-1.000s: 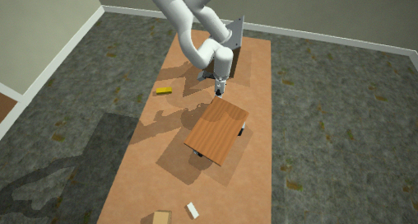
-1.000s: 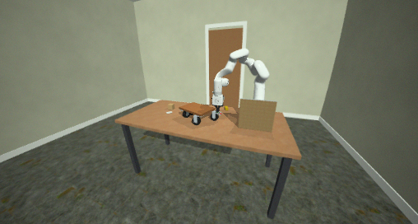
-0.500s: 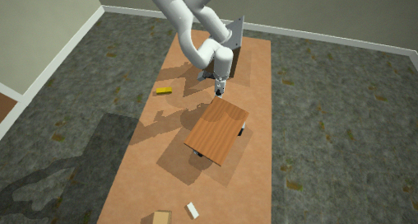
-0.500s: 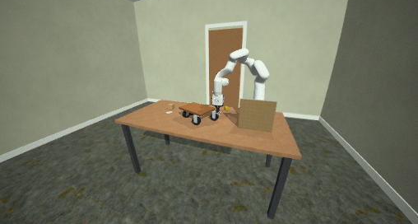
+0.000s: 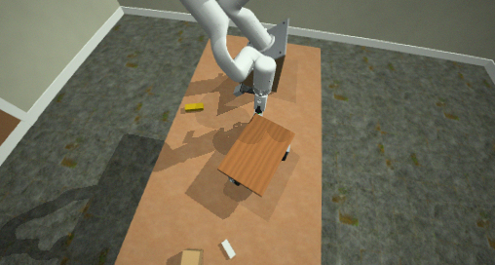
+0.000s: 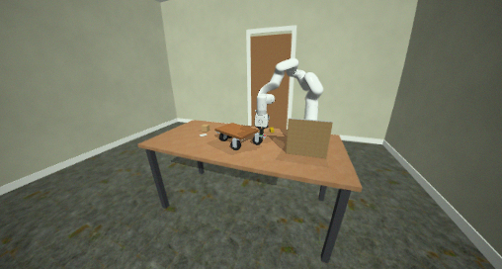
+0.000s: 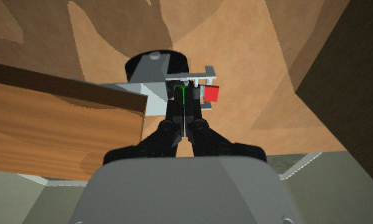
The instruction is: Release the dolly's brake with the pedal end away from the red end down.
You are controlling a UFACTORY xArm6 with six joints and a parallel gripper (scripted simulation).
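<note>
The brake pedal is 30 mm below my hand and 10 mm behind it. The rest, counted from my hand: cardboard box: 630 mm ahead, 170 mm to the right, 80 mm below; then yellow block: 340 mm to the right, 100 mm below, 30 mm behind; then white block: 580 mm ahead, 110 mm below, 40 mm to the right.
</note>
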